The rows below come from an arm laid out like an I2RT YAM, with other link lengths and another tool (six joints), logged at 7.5 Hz.
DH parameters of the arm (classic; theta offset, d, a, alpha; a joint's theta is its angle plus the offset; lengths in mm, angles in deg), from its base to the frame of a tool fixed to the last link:
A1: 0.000 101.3 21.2 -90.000
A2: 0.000 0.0 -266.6 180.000
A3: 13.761 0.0 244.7 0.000
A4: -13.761 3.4 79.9 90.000
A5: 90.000 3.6 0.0 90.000
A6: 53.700 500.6 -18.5 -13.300
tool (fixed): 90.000 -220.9 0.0 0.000
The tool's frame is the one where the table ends.
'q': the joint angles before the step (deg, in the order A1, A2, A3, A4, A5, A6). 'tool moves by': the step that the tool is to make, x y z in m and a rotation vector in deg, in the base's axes. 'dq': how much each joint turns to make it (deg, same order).
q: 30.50, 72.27, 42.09, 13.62, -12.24, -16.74
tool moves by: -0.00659, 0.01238, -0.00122, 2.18, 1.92, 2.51
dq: 0.00, 0.87, 0.33, 0.50, -3.22, 2.08
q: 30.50, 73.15, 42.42, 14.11, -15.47, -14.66
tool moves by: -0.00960, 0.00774, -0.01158, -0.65, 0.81, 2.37
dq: 0.00, 0.26, -0.98, -0.04, -2.22, -0.88
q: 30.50, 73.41, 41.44, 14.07, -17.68, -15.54
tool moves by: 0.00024, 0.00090, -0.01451, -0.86, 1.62, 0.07
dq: 0.06, 1.02, -0.13, -0.66, -0.04, 0.08
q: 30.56, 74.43, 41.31, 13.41, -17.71, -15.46
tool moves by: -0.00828, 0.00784, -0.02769, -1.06, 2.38, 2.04
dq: 0.19, 2.00, -1.64, 0.92, -1.83, -0.40
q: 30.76, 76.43, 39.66, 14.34, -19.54, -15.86
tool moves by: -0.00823, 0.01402, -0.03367, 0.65, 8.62, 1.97
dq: 0.20, 3.85, 2.61, -4.36, -3.72, 4.03
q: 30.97, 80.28, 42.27, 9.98, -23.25, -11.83
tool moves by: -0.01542, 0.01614, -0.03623, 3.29, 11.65, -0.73
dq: 2.20, 3.54, 0.41, -0.85, -1.96, 10.12
